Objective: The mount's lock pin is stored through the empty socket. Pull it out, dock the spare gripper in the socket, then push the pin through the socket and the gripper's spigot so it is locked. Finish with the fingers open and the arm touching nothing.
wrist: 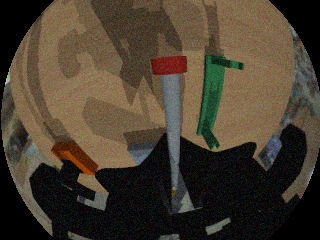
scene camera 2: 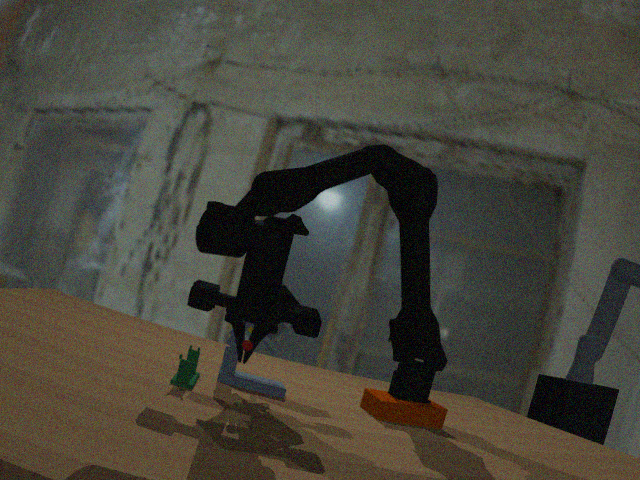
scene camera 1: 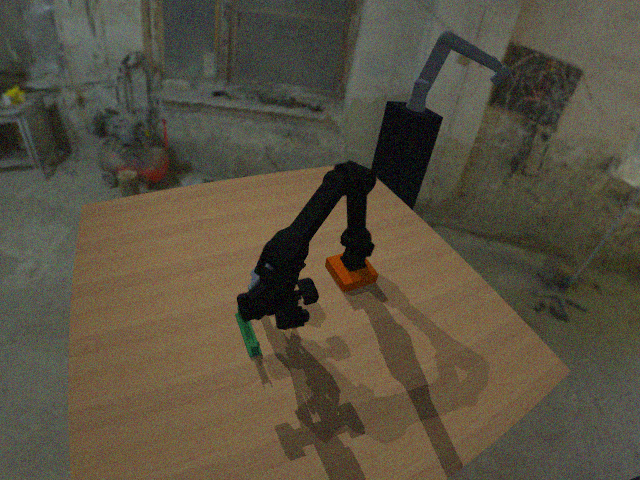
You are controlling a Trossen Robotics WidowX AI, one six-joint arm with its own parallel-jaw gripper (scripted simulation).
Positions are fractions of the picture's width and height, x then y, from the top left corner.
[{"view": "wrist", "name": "gripper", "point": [0.53, 0.57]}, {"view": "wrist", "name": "lock pin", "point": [0.53, 0.29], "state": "held by the gripper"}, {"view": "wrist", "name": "green holder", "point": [0.67, 0.29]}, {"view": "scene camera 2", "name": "gripper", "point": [0.38, 0.76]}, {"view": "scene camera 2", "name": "green holder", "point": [0.29, 0.78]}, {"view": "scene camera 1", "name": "gripper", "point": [0.43, 0.65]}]
